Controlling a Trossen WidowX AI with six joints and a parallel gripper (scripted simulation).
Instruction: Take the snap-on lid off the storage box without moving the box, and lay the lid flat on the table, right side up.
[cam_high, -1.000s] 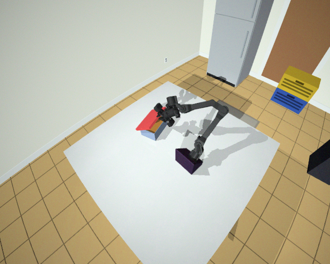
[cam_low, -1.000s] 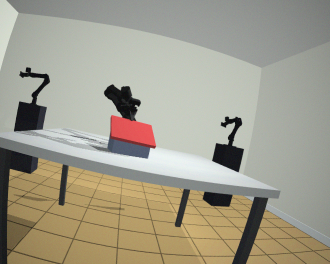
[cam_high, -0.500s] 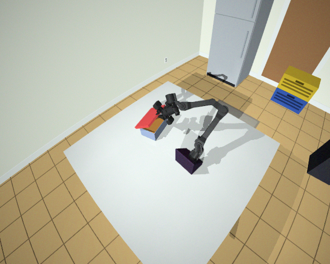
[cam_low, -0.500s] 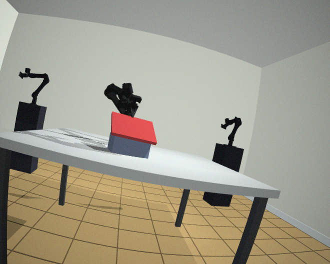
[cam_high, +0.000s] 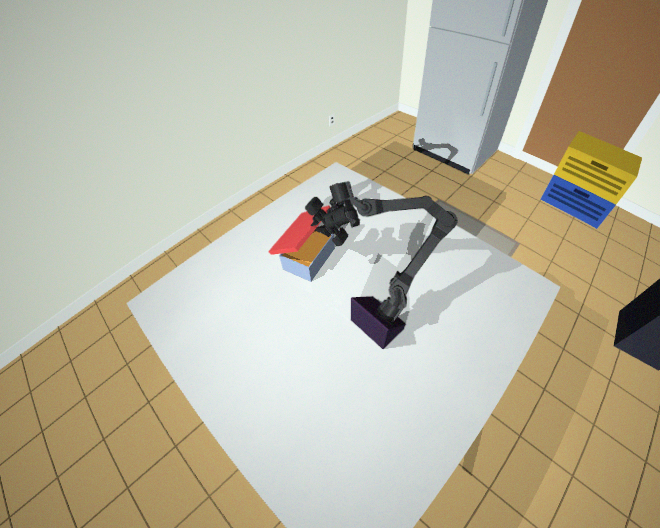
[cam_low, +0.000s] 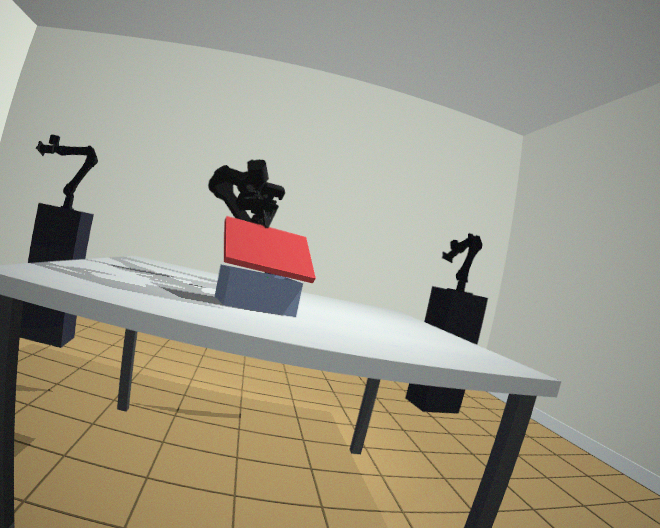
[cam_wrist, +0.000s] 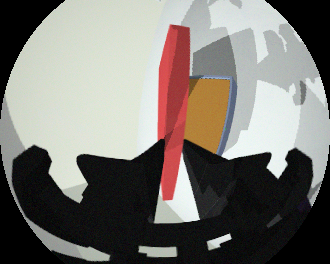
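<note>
Right now the red lid is 70 mm ahead of my gripper tip, 10 mm to the left of it and 40 mm below it. The rest, counted from my gripper tip: blue-grey storage box: 40 mm ahead, 10 mm to the left, 160 mm below.
</note>
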